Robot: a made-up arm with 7 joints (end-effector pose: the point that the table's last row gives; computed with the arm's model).
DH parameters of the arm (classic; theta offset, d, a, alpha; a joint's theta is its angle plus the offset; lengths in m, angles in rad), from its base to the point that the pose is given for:
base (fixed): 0 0.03 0 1.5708
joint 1: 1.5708 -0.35 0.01 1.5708
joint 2: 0 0.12 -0.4 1.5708
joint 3: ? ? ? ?
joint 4: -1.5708 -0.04 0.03 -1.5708
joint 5: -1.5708 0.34 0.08 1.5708
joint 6: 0 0.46 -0.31 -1.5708
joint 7: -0.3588 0 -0.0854 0
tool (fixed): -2.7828 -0.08 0 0
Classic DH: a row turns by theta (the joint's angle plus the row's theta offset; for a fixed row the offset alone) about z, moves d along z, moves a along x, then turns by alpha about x.
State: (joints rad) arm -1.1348 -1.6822 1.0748 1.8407 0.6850 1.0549 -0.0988
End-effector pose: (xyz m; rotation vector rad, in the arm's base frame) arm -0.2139 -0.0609 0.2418 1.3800 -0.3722 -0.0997
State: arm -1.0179 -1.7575 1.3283 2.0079 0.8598 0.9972 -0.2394
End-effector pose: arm -0.1870 0.0836 0.1786 0.9501 -0.4148 -0.1625
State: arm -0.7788 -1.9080 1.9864 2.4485 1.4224 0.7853 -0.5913
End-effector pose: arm -0.0370 0.2570 -0.1530 -0.1477 -0.8564 -0.4853
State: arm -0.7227 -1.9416 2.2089 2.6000 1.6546 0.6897 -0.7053
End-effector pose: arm 0.0319 0.2318 -0.2695 -0.5140 -1.0174 -0.5778
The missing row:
joint 3: 0 0.28 -0.05 1.5708
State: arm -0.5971 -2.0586 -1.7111 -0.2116 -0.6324 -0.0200 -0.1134
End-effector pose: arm -0.3518 0.2734 -0.1471 -0.4468 -0.6399 1.2833
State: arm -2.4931 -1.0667 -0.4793 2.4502 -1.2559 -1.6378 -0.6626
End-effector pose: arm -1.1874 -0.0429 0.3052 1.4207 -1.6295 1.4425
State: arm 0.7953 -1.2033 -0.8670 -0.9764 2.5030 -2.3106 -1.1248
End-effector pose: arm -0.0935 -0.2542 0.3887 0.9599 0.8097 1.7157
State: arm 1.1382 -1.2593 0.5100 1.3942 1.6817 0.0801 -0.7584
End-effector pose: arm 0.4424 0.1473 -0.5008 -1.6633 1.1103 -0.7293
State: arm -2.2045 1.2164 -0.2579 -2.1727 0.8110 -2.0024 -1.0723
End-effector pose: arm -0.4027 0.9794 0.4706 0.2790 1.6142 1.4701
